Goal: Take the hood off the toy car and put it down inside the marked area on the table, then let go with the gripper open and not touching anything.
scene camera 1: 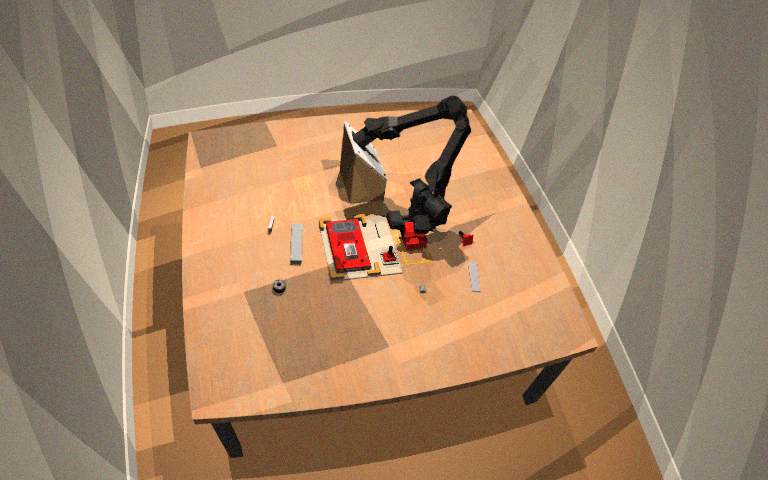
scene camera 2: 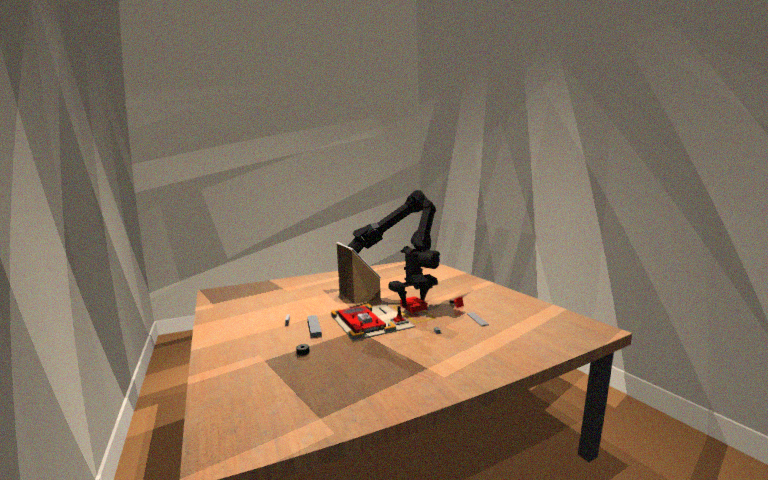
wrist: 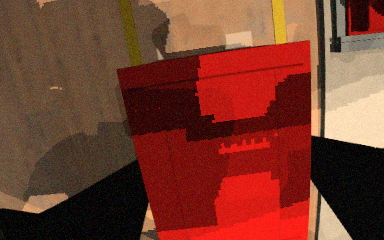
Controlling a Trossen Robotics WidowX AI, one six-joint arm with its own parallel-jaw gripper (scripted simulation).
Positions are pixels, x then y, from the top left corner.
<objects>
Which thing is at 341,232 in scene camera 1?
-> A red car body.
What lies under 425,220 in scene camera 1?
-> My gripper.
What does my gripper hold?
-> A red hood.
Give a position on a red car body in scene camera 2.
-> At 349,316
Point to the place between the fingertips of my gripper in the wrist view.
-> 223,156
</objects>
